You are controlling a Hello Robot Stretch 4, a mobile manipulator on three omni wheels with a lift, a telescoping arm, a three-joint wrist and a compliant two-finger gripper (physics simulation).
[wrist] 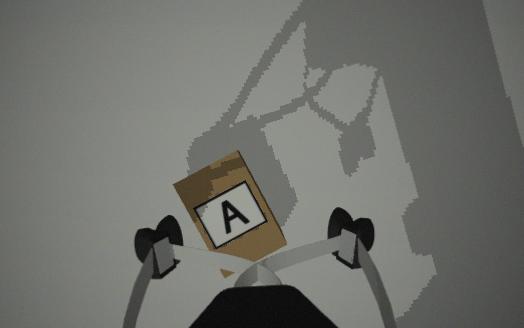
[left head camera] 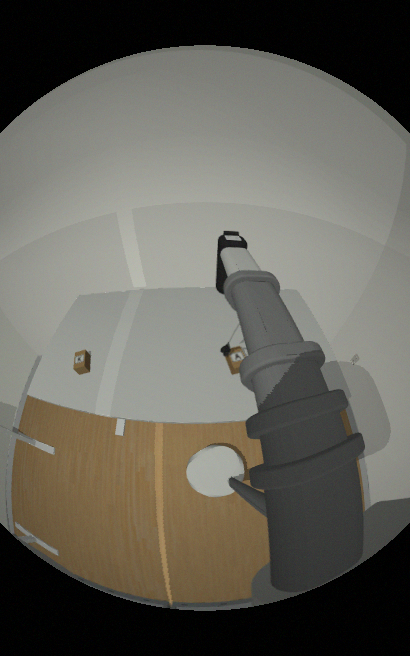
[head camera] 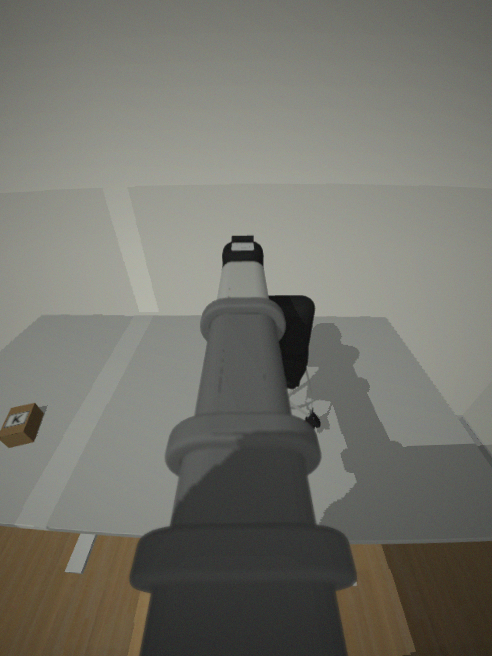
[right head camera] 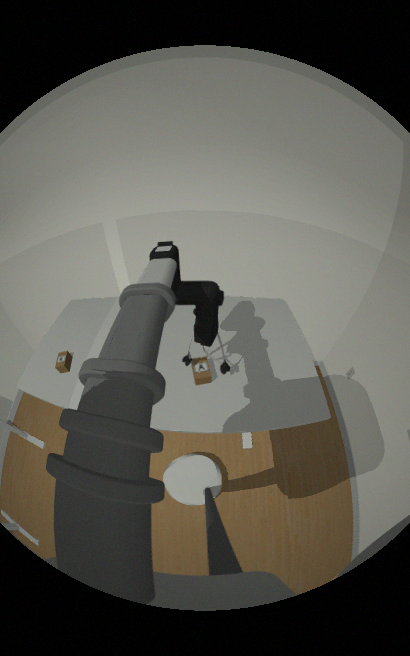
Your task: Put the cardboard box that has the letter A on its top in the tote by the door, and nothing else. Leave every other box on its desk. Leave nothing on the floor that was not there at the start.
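Places are measured from the robot's base along level axes (x left, y ahead, z down), in millimetres.
Pixels of known places: gripper, fingertip midpoint: [wrist: 255, 230] [left head camera: 242, 356] [right head camera: 205, 367]; robot's base, origin of the base link: [left head camera: 214, 469] [right head camera: 193, 478].
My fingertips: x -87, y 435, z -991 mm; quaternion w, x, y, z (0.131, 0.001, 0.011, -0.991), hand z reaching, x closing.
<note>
Ahead of a thing's pixels: the offset from my fingertips to its top centre. Level surfaces: height alone.
The cardboard box with the letter A {dx +17, dy +15, dz +18 mm} [left head camera: 237, 357] [right head camera: 202, 371] [wrist: 232, 216] stands on the pale desk {dz +68 mm} [head camera: 132, 476] [left head camera: 165, 390] [right head camera: 175, 415] [wrist: 75, 100], label up. My gripper [right head camera: 206, 364] [wrist: 255, 230] is open and points down over it. In the wrist view the box is turned at an angle; its near end reaches between the fingertips, closer to the left one, and most of it lies beyond them. The fingers hold nothing. The height gap between fingertips and box is hard to tell. The arm hides the A box in the head view. The tote does not show.
A box with the letter K {dx +679, dy +19, dz +18 mm} [head camera: 20, 423] [left head camera: 81, 361] [right head camera: 63, 361] stands on the desk's left part. A wall [head camera: 344, 238] rises behind the desk. A round white disc [left head camera: 212, 472] [right head camera: 190, 480] is at the near side, over the wooden floor {dz +1018 mm} [left head camera: 100, 500] [right head camera: 310, 540].
</note>
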